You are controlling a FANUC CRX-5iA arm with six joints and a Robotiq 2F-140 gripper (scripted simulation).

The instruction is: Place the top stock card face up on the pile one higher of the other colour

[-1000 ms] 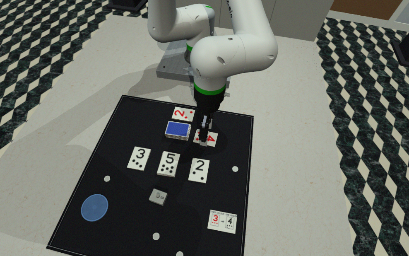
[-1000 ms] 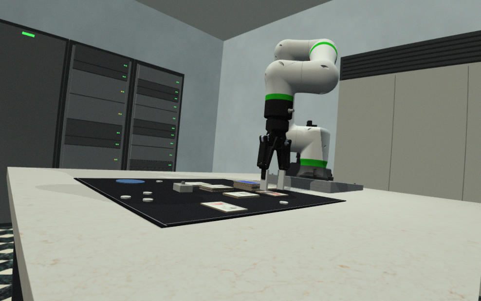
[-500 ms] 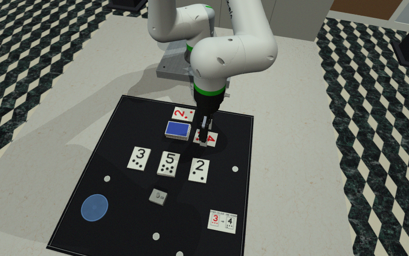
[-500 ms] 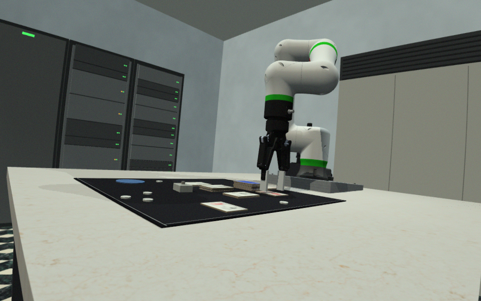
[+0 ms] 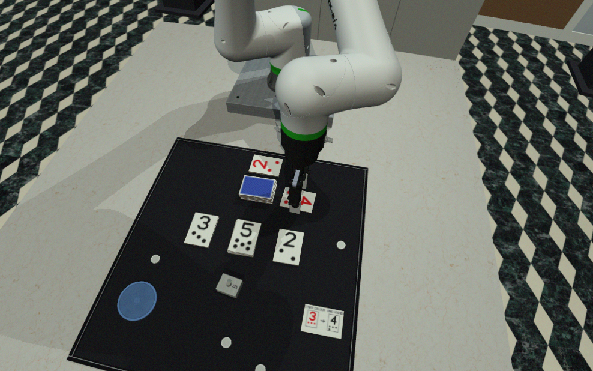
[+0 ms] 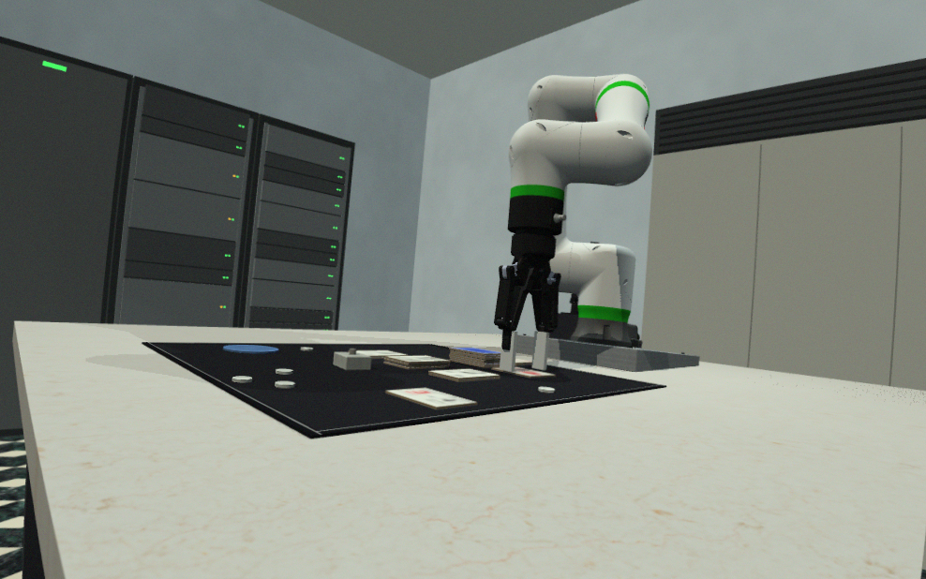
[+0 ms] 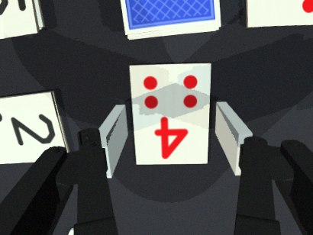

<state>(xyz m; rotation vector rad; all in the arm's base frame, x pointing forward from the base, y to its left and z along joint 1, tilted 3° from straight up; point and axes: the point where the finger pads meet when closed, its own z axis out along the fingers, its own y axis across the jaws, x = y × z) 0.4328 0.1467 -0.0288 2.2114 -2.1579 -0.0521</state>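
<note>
Right now my hand is 18 cm short of the black card cloth, 10 cm to the left of it and 5 cm above it. The rest, counted from my hand: rule card 29 cm ahead, 13 cm to the left, 3 cm below; grey box 27 cm ahead, 9 cm to the right, 2 cm below.
</note>
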